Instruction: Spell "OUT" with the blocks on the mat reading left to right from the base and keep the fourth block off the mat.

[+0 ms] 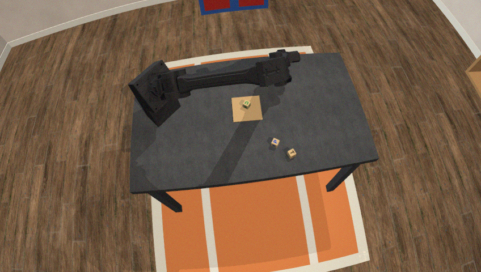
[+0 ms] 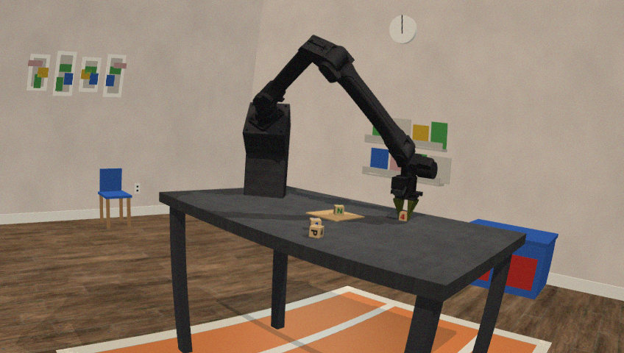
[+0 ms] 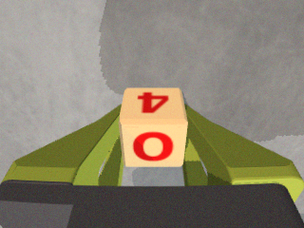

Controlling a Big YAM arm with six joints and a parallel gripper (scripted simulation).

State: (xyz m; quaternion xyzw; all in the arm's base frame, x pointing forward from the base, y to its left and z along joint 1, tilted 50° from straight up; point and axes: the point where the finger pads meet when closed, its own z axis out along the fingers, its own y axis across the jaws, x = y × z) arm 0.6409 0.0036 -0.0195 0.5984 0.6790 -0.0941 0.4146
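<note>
The O block is right at my hand. Also, from my hand: green-lettered block (21 cm behind, 8 cm to the right, 1 cm above); then P block (32 cm to the right, 17 cm behind); then tan mat (22 cm behind, 9 cm to the right, 1 cm below).
</note>
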